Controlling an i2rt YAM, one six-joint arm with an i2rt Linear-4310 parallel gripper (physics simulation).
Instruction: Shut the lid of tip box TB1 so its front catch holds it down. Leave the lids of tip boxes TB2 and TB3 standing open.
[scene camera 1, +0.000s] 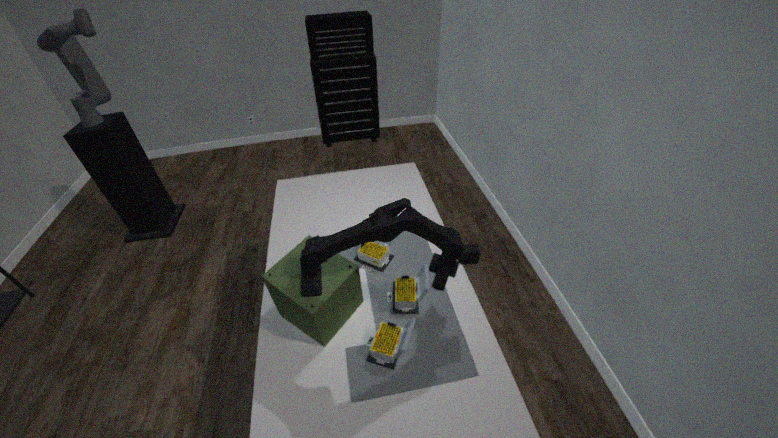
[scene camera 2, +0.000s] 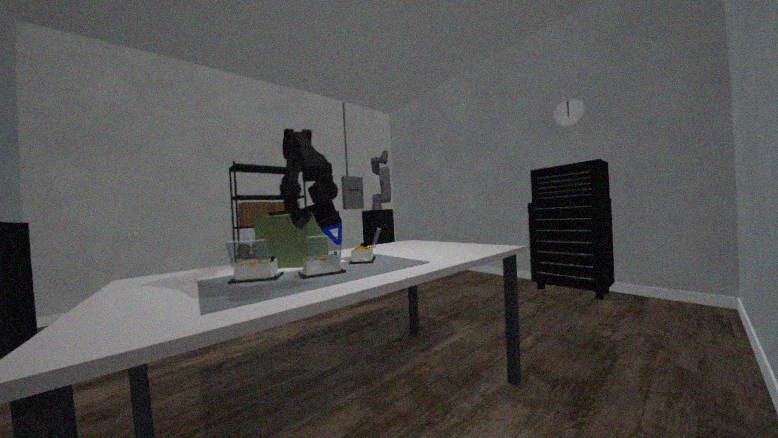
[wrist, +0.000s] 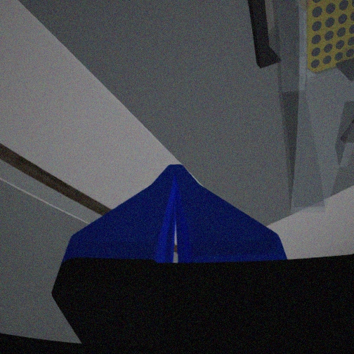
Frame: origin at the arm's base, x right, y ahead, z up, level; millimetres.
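Seen in the pictures: gripper, fingertip midpoint: (scene camera 2: 339, 244); arm's base at its link origin: (scene camera 1: 311, 271).
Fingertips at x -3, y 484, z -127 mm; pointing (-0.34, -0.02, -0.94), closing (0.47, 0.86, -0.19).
Offsets run from my fingertips to a thing's top centre. Level surfaces: height alone.
Three white tip boxes with yellow racks have clear lids standing open: the nearest box @(dy -261, dx +203, dz -49 mm) (scene camera 1: 386, 343) (scene camera 2: 255, 270), the middle box @(dy -151, dx +7, dz -49 mm) (scene camera 1: 405, 293) (scene camera 2: 322, 266) and the far box @(dy -247, dx -223, dz -49 mm) (scene camera 1: 372, 254) (scene camera 2: 362, 254). I cannot read which is TB1, TB2 or TB3. My gripper (scene camera 2: 339, 242) (wrist: 175, 175) is shut and empty, its blue fingertips above the mat near the middle box's lid in scene camera 2. Its fingertips are hidden in scene camera 1. In the wrist view a clear lid (wrist: 307, 175) stands right of the fingertips, apart from them, beside a yellow rack (wrist: 330, 37).
The boxes stand on a grey mat @(dz -115 mm) (scene camera 1: 435, 364) (scene camera 2: 217, 301) on the white table @(dz -118 mm) (scene camera 1: 310, 201) (scene camera 2: 468, 250). A green block (scene camera 1: 332, 321) (scene camera 2: 288, 244) stands at the arm's base. The black arm (scene camera 1: 348, 236) (scene camera 2: 296, 174) arches over the boxes. A black tool chest (scene camera 1: 345, 81) (scene camera 2: 568, 228) stands beyond the table.
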